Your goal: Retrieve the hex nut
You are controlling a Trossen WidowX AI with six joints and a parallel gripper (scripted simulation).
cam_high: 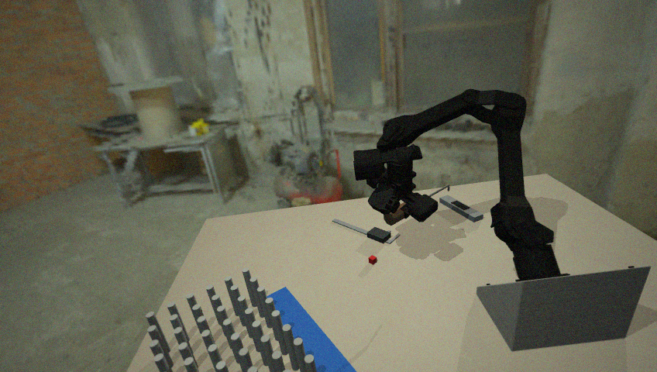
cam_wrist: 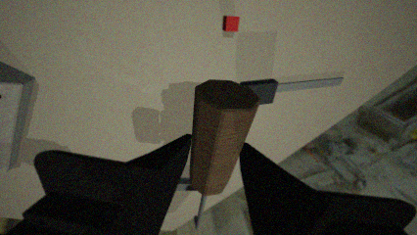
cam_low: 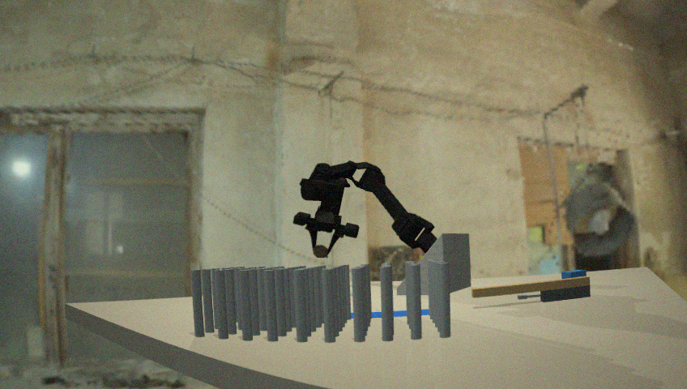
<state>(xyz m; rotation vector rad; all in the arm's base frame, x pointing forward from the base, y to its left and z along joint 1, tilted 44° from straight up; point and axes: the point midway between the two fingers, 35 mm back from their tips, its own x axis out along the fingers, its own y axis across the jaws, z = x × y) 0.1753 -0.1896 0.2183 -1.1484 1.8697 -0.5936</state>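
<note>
Now: gripper tip 130 mm above the small red cube and 80 mm short of it. The rest, counted from my gripper tip: grey flat block 260 mm behind, 170 mm to the right, 120 mm below; then blue taped strip 290 mm ahead, 230 mm to the left, 140 mm below.
</note>
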